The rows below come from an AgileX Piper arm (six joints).
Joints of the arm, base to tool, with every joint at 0 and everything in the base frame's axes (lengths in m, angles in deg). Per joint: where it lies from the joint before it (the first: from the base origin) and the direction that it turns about. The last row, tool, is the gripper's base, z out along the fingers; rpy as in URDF.
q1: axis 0 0 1 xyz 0 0 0.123
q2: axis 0 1 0 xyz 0 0 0
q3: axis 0 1 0 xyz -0.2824 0 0.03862
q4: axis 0.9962 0 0.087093 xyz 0.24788 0 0.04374
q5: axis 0 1 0 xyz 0 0 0
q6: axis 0.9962 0 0.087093 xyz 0.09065 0 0.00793
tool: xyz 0 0 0 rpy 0 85.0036 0
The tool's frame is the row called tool.
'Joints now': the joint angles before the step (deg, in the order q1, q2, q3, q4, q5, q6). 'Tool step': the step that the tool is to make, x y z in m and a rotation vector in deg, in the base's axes. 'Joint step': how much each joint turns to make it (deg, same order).
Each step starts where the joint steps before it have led.
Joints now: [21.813 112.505 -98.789 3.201 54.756 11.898]
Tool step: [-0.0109 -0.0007 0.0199 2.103 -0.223 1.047]
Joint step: [0.001 -2.793 -0.006 2.493 1.903 -1.369]
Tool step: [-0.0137 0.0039 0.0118 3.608 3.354 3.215]
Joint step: [-0.003 -1.822 -0.008 6.135 4.109 -3.529]
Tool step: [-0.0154 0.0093 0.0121 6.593 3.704 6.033]
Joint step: [0.007 -1.508 0.028 9.943 4.228 -6.137]
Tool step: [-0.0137 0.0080 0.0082 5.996 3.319 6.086]
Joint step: [-0.001 -1.005 0.482 8.719 4.037 -5.542]
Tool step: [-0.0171 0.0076 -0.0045 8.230 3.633 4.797]
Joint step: [0.000 -1.909 5.501 11.031 0.528 -6.714]
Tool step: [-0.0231 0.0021 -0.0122 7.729 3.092 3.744]
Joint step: [-0.007 -3.182 9.236 10.628 -0.509 -8.340]
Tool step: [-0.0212 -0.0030 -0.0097 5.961 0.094 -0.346]
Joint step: [-0.002 -4.068 9.353 8.298 -3.240 -7.303]
